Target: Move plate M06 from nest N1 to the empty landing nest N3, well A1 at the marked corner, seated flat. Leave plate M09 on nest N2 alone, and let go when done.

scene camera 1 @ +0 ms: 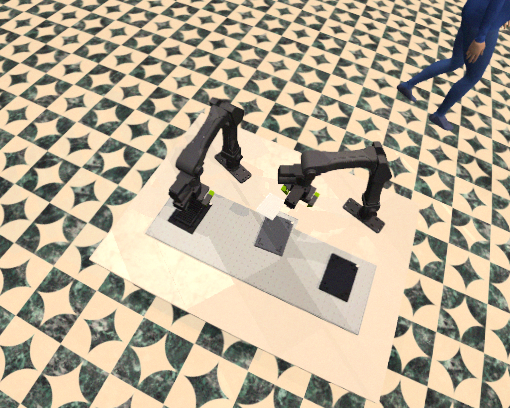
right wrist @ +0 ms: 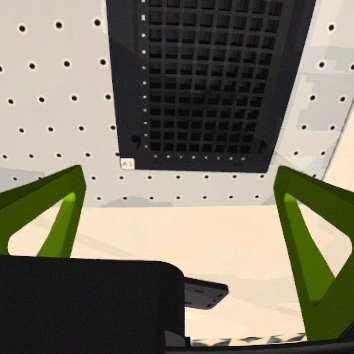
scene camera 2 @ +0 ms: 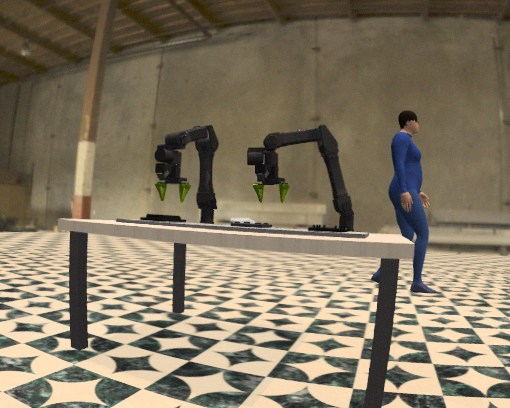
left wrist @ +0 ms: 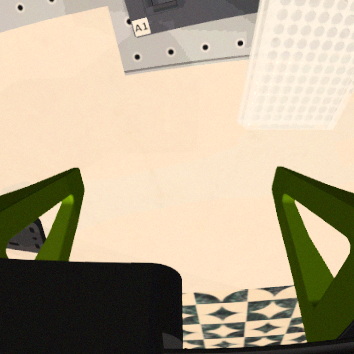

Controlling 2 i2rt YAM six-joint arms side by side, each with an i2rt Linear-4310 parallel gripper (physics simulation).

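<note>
A white well plate (scene camera 1: 270, 206) (scene camera 2: 242, 220) (left wrist: 300, 65) lies off the middle dark grey nest (scene camera 1: 274, 236) (left wrist: 215, 11), across the board's back edge and partly over the table. A black gridded plate (scene camera 1: 187, 220) (scene camera 2: 162, 217) (right wrist: 210, 75) sits at the picture's left, with an A1 tag at its corner. A black nest (scene camera 1: 339, 277) (scene camera 2: 327, 228) is at the right. Plate and nest names are not readable. My left gripper (scene camera 1: 300, 195) (scene camera 2: 271, 201) (left wrist: 177, 177) is open and empty, above the table beside the white plate. My right gripper (scene camera 2: 172, 201) (right wrist: 179, 175) is open and empty above the black plate.
The nests stand on a long grey perforated board (scene camera 1: 235, 250) (scene camera 2: 295, 231) on a pale table (scene camera 1: 260, 330) (scene camera 2: 225, 240). The arm bases are along the table's back side. A person in blue (scene camera 1: 472, 60) (scene camera 2: 407, 170) is beyond the table.
</note>
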